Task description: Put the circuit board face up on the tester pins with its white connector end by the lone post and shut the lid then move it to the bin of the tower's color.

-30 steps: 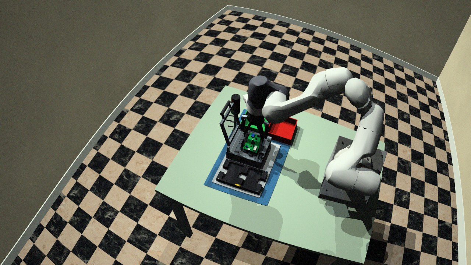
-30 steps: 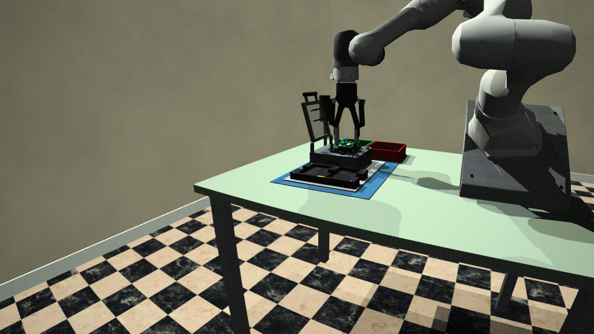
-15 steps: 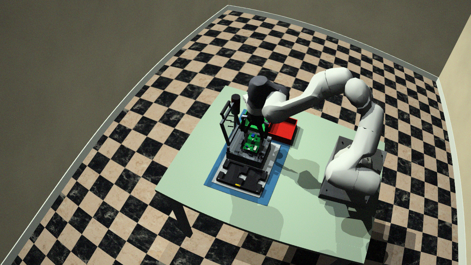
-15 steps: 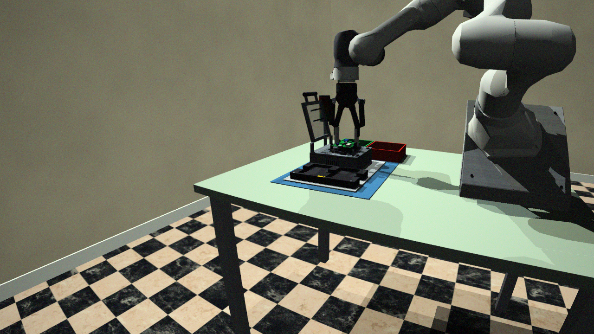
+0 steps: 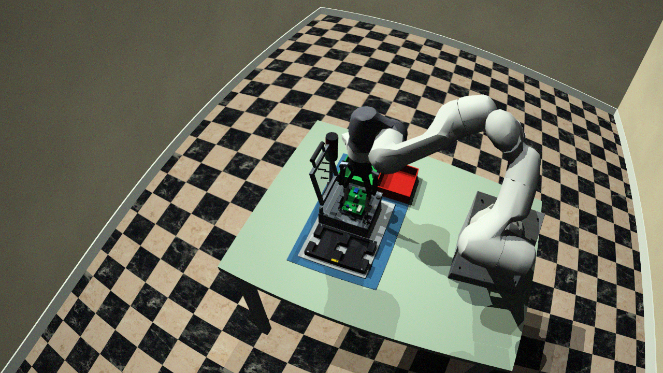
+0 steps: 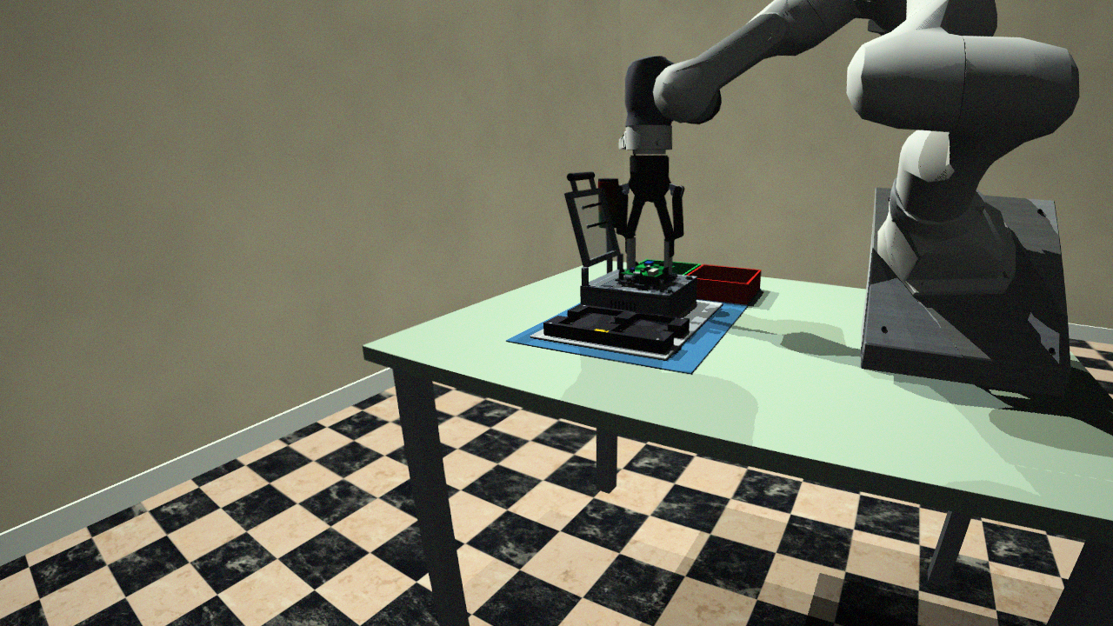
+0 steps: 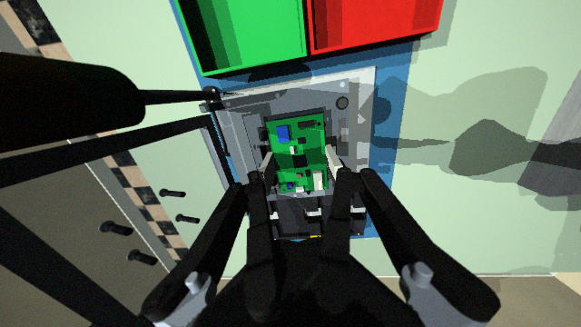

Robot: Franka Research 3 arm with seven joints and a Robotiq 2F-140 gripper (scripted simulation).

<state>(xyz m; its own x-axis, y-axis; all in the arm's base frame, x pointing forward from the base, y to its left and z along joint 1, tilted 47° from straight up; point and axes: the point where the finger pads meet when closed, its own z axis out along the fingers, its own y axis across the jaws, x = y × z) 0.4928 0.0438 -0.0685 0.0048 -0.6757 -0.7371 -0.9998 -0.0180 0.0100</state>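
Now: hand 2 cm above the green circuit board. From my hand the other things lie so: tester plate (4 cm below, 1 cm to the left, 1 cm ahead); then tester lid (13 cm ahead, 8 cm above); then green bin (20 cm to the right, 9 cm below, 5 cm ahead).
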